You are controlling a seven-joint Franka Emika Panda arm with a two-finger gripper.
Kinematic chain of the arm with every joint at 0, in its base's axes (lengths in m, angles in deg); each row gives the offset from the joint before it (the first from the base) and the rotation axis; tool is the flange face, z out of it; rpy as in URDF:
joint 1: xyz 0 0 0.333 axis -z
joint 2: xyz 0 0 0 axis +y
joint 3: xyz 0 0 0.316 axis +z
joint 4: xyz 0.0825 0 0 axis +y
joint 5: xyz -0.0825 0 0.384 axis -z
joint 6: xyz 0 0 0 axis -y
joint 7: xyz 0.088 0 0 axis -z
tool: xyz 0 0 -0.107 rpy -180 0 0
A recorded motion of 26 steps. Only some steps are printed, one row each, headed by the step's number.
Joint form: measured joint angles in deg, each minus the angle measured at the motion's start. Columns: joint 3, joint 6, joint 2, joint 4, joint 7, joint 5, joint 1.
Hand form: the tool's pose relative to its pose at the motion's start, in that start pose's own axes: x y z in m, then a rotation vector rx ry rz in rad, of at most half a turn. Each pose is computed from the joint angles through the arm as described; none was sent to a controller.
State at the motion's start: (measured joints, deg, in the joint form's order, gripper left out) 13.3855 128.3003 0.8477 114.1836 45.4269 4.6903 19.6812
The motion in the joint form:
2: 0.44 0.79 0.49 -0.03 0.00 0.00 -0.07
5: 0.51 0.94 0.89 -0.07 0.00 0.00 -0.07
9: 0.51 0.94 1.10 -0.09 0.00 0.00 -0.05
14: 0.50 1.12 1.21 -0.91 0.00 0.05 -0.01
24: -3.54 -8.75 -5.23 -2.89 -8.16 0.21 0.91
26: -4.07 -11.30 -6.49 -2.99 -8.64 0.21 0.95
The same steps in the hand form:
2: -0.0023 -0.0050 0.0032 0.0080 0.0015 -0.0086
5: -0.0025 -0.0058 0.0067 0.0072 -0.0024 -0.0097
9: -0.0023 -0.0057 0.0087 0.0056 -0.0053 -0.0094
14: 0.0016 -0.0080 0.0033 0.0159 0.0063 -0.0081
24: 0.0249 0.0397 -0.0607 -0.0454 0.0134 -0.0625
26: 0.0238 0.0480 -0.0703 -0.0638 -0.0001 -0.0593

